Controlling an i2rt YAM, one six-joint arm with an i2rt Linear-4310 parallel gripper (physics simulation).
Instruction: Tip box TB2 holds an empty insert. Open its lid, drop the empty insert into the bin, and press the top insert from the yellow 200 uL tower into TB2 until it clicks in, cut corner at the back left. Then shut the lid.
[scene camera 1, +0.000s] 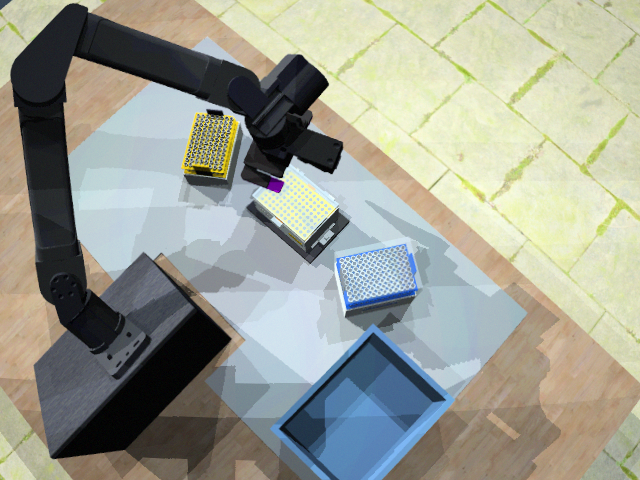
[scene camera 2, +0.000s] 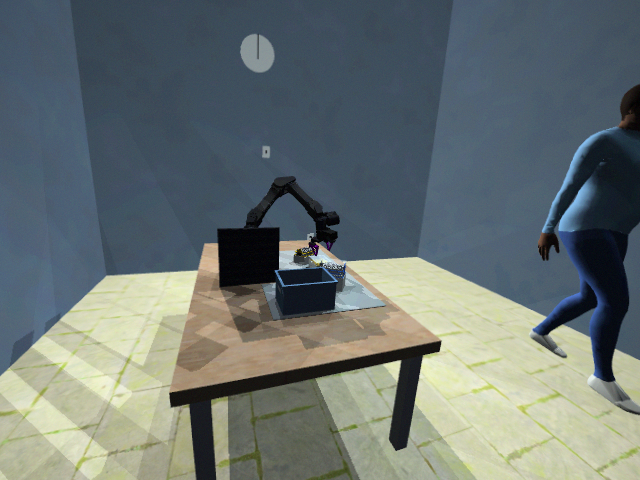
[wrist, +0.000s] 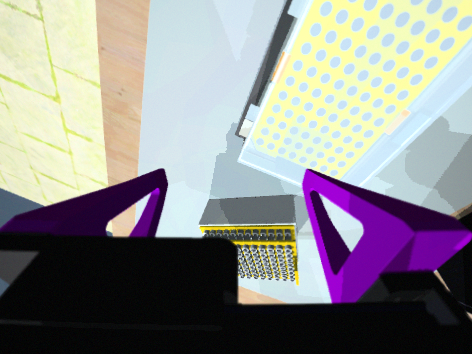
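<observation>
Tip box TB2 (scene camera 1: 296, 205) (wrist: 340, 85) sits on a dark base at the middle of the mat. A clear lid appears to lie over its pale yellow insert, whose holes show no tips. My gripper (scene camera 1: 302, 170) (scene camera 2: 321, 250) (wrist: 235, 176) is open, with no object between its purple fingers. It hangs above the back end of TB2. The yellow tower (scene camera 1: 209, 142) (scene camera 2: 302, 253) (wrist: 267, 260) stands beyond TB2, its top insert full of tips and partly hidden by the gripper body in the wrist view. The blue bin (scene camera 1: 413, 364) (scene camera 2: 305, 299) stands open at the mat's other end.
A blue-framed tip tower (scene camera 1: 377, 273) stands between TB2 and the bin. The arm is mounted on a black block (scene camera 1: 165, 299) (scene camera 2: 248, 256) beside the grey mat (scene camera 1: 279, 310) (scene camera 2: 361, 299). A person (scene camera 2: 594, 191) is at the right of the table in scene camera 2.
</observation>
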